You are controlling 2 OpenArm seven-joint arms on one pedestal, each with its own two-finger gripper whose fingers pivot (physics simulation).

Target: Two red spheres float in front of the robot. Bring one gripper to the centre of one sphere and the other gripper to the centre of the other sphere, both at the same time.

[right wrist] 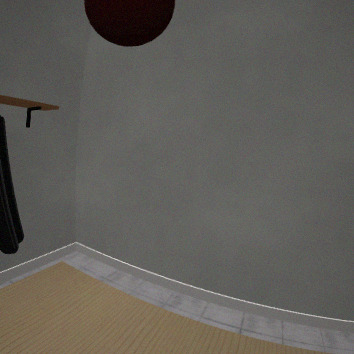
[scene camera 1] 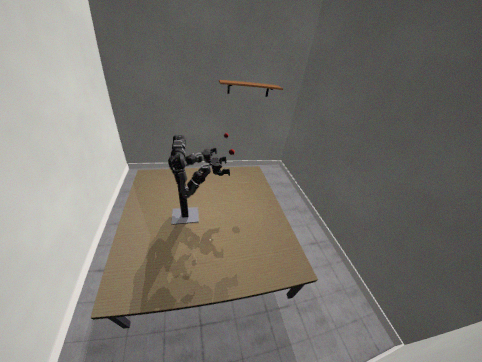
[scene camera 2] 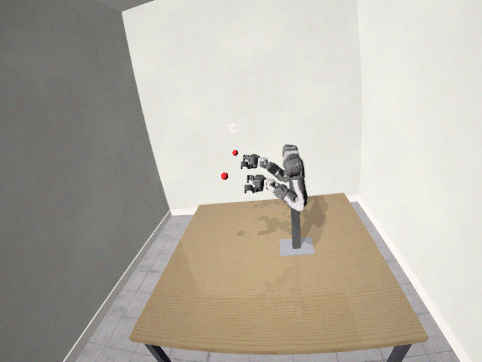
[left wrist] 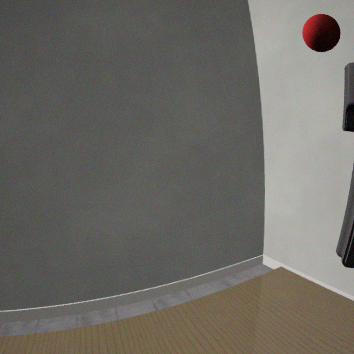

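The nearer red sphere in scene camera 1 [scene camera 1: 232, 152] is the farther, upper one in scene camera 2 [scene camera 2: 235, 152]. The other red sphere [scene camera 1: 226, 135] [scene camera 2: 224, 176] floats apart from it. My right gripper [scene camera 1: 227, 166] [scene camera 2: 243, 161] is open and empty, below and short of the first sphere. My left gripper [scene camera 1: 217, 154] [scene camera 2: 246, 184] is open and empty, lower than the other sphere and farther short of it. A red sphere [left wrist: 321, 32] shows at the upper right of the left wrist view. A large red sphere [right wrist: 130, 17] is cut by the right wrist view's top edge.
The robot's pedestal stands on a wooden table [scene camera 1: 270, 250] [scene camera 2: 225, 310]. An orange shelf [scene camera 1: 250, 84] [right wrist: 45, 106] is on the dark wall. A finger [left wrist: 348, 225] shows at the left wrist view's right edge, and another [right wrist: 9, 200] at the right wrist view's left edge.
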